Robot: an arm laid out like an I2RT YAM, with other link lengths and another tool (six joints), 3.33 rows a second.
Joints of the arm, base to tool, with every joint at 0 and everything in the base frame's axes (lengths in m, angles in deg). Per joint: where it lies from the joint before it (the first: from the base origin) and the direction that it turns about. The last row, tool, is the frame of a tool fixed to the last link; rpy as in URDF.
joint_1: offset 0.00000 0.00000 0.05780 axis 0 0 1
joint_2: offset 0.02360 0.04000 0.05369 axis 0 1 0
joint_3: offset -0.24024 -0.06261 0.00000 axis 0 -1 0
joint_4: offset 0.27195 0.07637 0.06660 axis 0 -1 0
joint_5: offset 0.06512 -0.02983 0.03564 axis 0 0 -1
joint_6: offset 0.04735 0.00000 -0.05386 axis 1 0 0
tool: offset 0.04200 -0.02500 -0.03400 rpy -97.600 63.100 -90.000
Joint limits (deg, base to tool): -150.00..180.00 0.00..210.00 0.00..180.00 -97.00..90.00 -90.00..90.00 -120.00..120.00
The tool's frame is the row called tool.
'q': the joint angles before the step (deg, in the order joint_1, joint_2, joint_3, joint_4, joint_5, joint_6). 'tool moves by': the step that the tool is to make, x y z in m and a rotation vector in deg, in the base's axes. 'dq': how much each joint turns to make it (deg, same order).
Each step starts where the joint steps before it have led.
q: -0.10, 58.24, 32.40, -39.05, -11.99, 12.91
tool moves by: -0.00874, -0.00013, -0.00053, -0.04, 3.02, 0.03
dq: -0.02, 0.00, 0.00, -3.04, 0.02, -0.07
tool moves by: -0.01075, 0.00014, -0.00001, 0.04, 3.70, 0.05
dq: 0.02, -0.01, 0.00, -3.71, -0.04, -0.02
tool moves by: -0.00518, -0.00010, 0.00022, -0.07, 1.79, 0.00
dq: 0.01, 0.00, 0.00, -1.79, 0.07, -0.02
